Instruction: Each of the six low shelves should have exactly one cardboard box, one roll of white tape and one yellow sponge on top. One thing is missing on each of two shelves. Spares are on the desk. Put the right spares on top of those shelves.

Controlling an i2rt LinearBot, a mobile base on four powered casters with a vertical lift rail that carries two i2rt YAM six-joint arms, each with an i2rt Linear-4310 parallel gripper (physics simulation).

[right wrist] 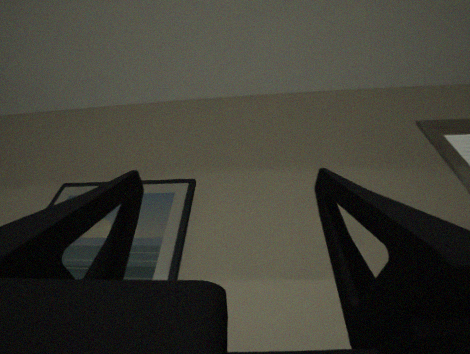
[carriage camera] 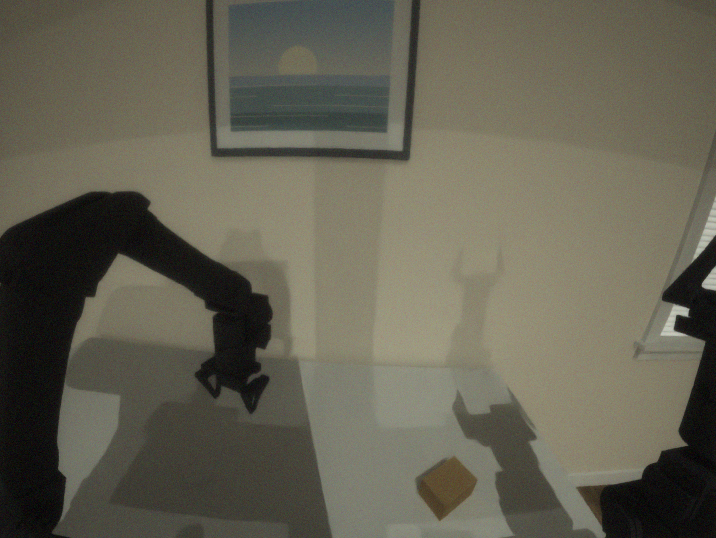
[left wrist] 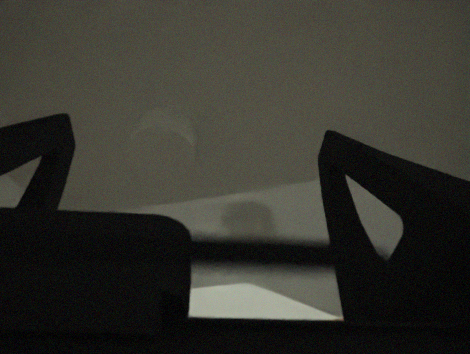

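A brown cardboard box sits turned at an angle on the white desk, right of centre in the carriage view. My left gripper is open and empty, hanging above the shadowed left part of the desk and well left of the box. My right gripper is open and empty; its fingers stand in front of the wall, and in the carriage view it is partly cut off at the right edge. A faint pale curve and a dark round patch show in the left wrist view; I cannot tell what they are. Shelves, tape and sponge do not show.
The wall behind the desk carries a framed sea picture. A window is at the far right. A strip of wooden floor shows beyond the desk's right edge. Arm shadows fall across the desk and wall.
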